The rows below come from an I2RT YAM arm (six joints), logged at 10 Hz.
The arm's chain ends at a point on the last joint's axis. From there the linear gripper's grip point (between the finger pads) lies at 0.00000 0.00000 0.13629 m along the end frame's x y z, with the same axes.
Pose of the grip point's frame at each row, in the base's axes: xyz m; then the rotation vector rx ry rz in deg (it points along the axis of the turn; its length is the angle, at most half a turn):
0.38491 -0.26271 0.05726 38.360 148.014 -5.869
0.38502 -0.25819 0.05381 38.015 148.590 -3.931
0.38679 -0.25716 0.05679 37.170 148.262 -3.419
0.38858 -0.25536 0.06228 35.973 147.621 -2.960
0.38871 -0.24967 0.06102 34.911 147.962 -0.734
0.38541 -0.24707 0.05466 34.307 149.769 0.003
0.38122 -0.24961 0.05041 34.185 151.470 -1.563
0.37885 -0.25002 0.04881 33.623 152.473 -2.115
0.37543 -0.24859 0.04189 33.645 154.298 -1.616
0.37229 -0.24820 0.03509 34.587 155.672 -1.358
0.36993 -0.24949 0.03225 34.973 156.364 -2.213
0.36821 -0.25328 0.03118 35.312 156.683 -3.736
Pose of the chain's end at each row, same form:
0.32757 -0.23764 0.17833 38.360 148.014 -5.869
0.32761 -0.23668 0.17553 38.015 148.590 -3.931
0.32796 -0.23647 0.17798 37.170 148.262 -3.419
0.32755 -0.23534 0.18249 35.973 147.621 -2.960
0.32678 -0.23378 0.18138 34.911 147.962 -0.734
0.32644 -0.23357 0.17679 34.307 149.769 0.003
0.32622 -0.23451 0.17419 34.185 151.470 -1.563
0.32580 -0.23470 0.17341 33.623 152.473 -2.115
0.32598 -0.23506 0.16817 33.645 154.298 -1.616
0.32613 -0.23564 0.16271 34.587 155.672 -1.358
0.32577 -0.23587 0.16047 34.973 156.364 -2.213
0.32554 -0.23735 0.15963 35.312 156.683 -3.736

